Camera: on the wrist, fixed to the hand. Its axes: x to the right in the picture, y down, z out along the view.
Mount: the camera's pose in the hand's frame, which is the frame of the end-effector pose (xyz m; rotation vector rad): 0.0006 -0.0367 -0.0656 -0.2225 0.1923 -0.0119
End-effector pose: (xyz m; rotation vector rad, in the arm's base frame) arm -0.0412 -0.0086 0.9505 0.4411 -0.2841 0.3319
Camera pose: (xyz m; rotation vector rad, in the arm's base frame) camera -0.0142 -0.0096 0.8804 0.1899 -0.1286 0.3245
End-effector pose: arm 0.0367 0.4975 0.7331 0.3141 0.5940 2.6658
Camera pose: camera 0.0286 0.5048 0.6587 -0.0088 0.3471 2.7361
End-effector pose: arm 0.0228 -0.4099 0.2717 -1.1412 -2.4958 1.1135
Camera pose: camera 0.0300 -0.3884 0.3434 -1.2224 -2.5159 0.6979
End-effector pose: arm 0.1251 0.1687 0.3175 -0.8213 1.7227 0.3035
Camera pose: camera 0.1005 0.1035 0.3456 -1.0505 1.8846 0.4251
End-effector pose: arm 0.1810 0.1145 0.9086 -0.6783 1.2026 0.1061
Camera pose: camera 0.1427 0.0499 0.9113 -0.9060 1.3837 0.1695
